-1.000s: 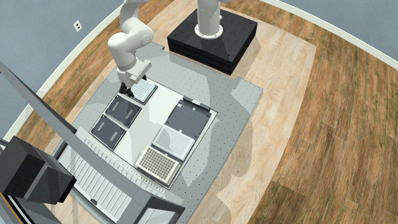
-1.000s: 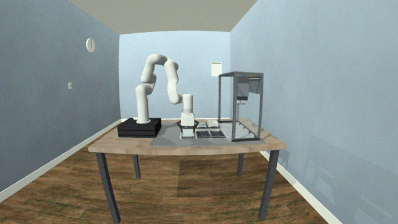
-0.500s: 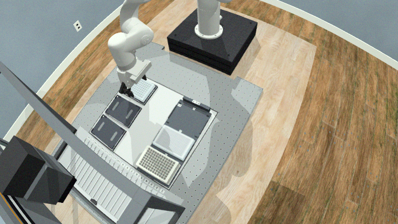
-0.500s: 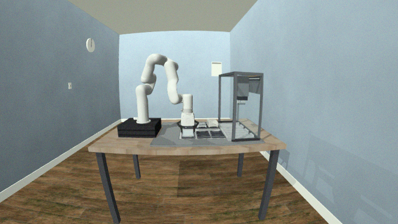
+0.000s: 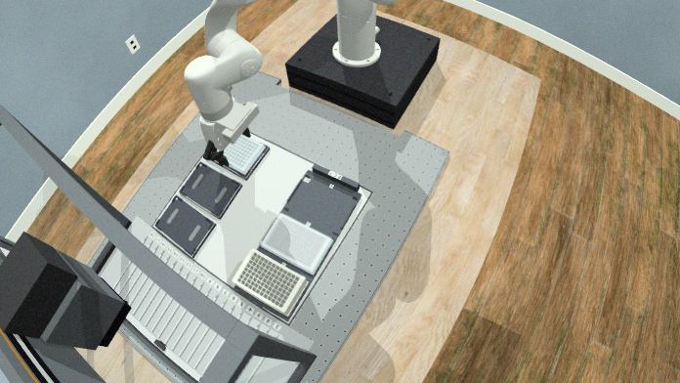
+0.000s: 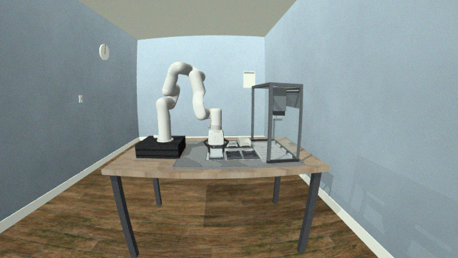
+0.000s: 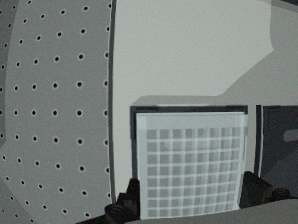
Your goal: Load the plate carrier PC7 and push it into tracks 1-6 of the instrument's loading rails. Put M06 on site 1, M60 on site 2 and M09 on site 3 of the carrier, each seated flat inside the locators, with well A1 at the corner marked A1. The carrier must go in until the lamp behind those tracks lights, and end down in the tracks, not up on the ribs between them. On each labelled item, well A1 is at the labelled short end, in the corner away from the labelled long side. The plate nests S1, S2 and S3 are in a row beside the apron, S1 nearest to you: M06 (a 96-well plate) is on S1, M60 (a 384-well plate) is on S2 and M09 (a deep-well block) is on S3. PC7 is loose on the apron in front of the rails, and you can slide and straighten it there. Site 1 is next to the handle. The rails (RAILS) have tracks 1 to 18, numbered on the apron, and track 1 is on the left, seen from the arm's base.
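My gripper is now 20 mm above the plate nest S1. Also, from my hand: plate nest S2: 120 mm ahead, 20 mm below; then carrier PC7: 110 mm ahead, 260 mm to the left, 10 mm below; then plate nest S3: 220 mm ahead, 20 mm below.
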